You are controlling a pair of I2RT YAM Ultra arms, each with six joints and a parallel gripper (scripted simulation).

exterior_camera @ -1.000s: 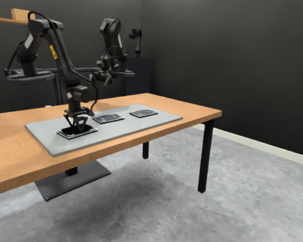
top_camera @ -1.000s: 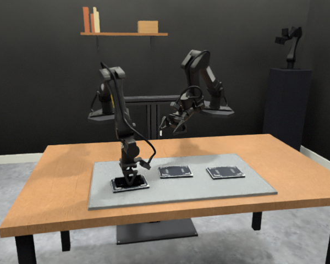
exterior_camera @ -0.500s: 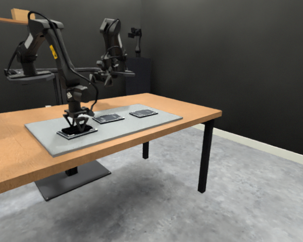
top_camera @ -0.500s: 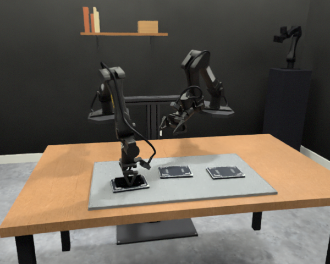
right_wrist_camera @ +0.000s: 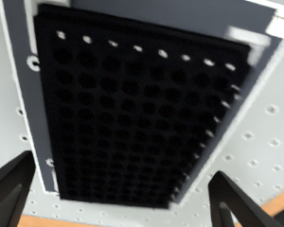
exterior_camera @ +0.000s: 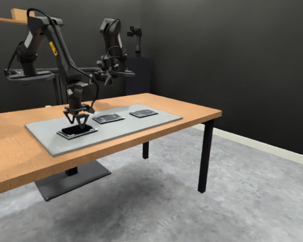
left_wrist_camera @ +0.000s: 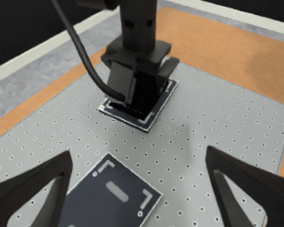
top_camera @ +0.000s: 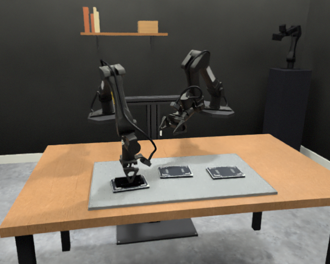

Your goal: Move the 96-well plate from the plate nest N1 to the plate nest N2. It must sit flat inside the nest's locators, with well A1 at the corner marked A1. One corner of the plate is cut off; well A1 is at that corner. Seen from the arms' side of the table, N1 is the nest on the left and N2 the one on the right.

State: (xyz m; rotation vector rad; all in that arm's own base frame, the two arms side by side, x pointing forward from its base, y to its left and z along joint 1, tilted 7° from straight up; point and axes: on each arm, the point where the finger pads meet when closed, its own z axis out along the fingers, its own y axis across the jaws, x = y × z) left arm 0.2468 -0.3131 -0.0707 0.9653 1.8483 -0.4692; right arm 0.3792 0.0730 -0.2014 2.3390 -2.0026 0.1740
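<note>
My right hand is 30 mm above the black 96-well plate. The rest, counted from my right hand: plate nest 90 mm behind, 240 mm to the left, 40 mm below.
</note>
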